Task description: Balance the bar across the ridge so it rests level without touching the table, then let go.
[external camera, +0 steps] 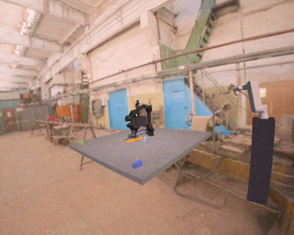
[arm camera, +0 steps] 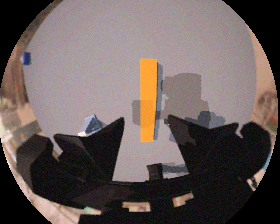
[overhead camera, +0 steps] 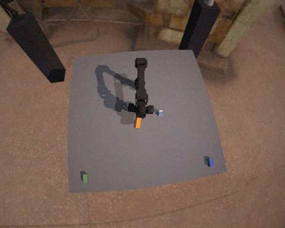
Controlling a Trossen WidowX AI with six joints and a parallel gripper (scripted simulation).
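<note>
The bar is 1 cm to the right of my gripper tip and 7 cm below it. Also, from my gripper tip: green block (46 cm ahead, 48 cm to the right, 6 cm below); blue block (46 cm ahead, 52 cm to the left, 6 cm below).
</note>
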